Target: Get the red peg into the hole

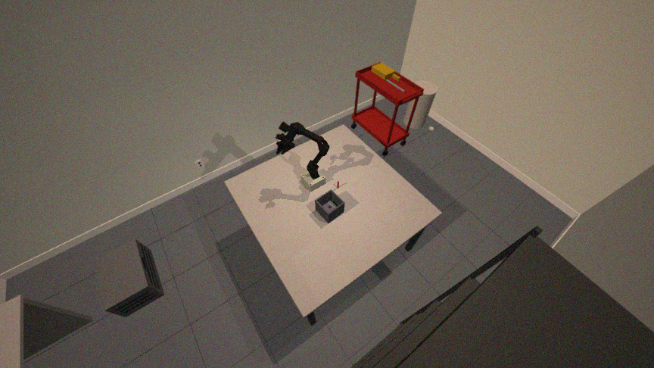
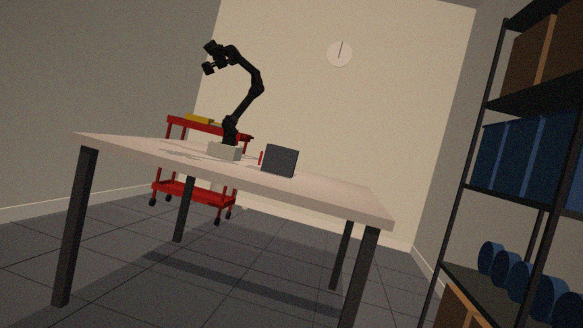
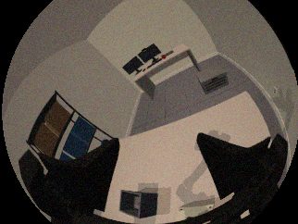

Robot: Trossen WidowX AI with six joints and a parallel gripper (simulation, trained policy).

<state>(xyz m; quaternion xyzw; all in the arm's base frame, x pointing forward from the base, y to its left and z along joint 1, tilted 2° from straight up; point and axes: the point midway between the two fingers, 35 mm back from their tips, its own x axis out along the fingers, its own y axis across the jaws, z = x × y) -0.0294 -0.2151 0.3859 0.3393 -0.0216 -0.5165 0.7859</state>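
Right now the red peg is 40 cm below my gripper tip, 39 cm to the left of it and 18 cm ahead of it. The rest, counted from my gripper tip: grey plate: 40 cm below, 35 cm ahead, 21 cm to the left.
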